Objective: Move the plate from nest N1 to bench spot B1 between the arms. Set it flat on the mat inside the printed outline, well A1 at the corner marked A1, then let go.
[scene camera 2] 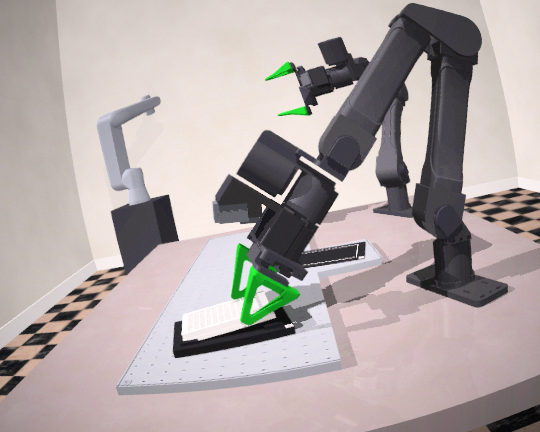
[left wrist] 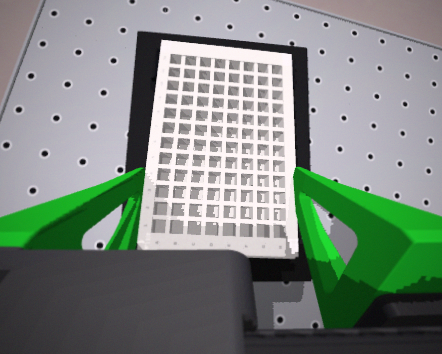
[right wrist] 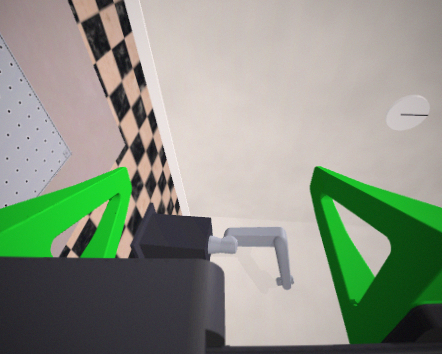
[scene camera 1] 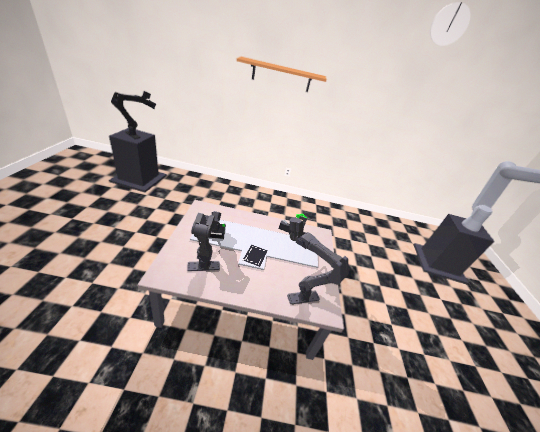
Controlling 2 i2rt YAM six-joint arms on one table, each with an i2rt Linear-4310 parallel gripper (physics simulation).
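Places are measured from the left arm's base along level axes (x ahead, y left, z up), in metres.
Pixels of known places: left gripper, fingertip midpoint: (scene camera 2: 239, 311) (left wrist: 219, 177); right gripper, fingertip midpoint: (scene camera 2: 271, 97) (right wrist: 220, 177); left arm's base, link origin: (scene camera 2: 454, 286) (scene camera 1: 203, 266); right arm's base, link origin: (scene camera 2: 400, 212) (scene camera 1: 303, 297).
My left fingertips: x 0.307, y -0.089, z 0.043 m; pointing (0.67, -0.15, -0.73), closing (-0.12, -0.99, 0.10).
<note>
Ahead of a thing's pixels: the offset from my left fingertips to its middle. Level surfaces: height alone.
The white well plate {dx +0.020, dy -0.005, dz -0.005 m} (scene camera 2: 217, 318) (left wrist: 219, 133) is over the black nest {dx +0.019, dy -0.006, dz -0.022 m} (scene camera 2: 225, 340) (left wrist: 303, 105) on the grey perforated board {dz -0.030 m} (scene camera 2: 247, 362) (left wrist: 86, 105) (scene camera 1: 287, 245). My left gripper (scene camera 2: 260, 296) (left wrist: 219, 177) (scene camera 1: 222, 226) is shut on the plate's long sides near one short end. The held end is a little above the nest. The black mat with the printed outline {dz -0.029 m} (scene camera 1: 255, 255) (scene camera 2: 334, 253) lies between the arm bases with nothing on it. My right gripper (scene camera 2: 273, 96) (right wrist: 220, 177) (scene camera 1: 299, 216) is open and empty, raised high and pointing away from the table.
The pink table {dz -0.043 m} (scene camera 1: 247, 296) (scene camera 2: 397, 364) carries both arm bases. Other robot arms stand on dark pedestals on the floor, one at the back left (scene camera 1: 133, 159) and one at the right (scene camera 1: 453, 249), which also shows in scene camera 2 (scene camera 2: 141, 227).
</note>
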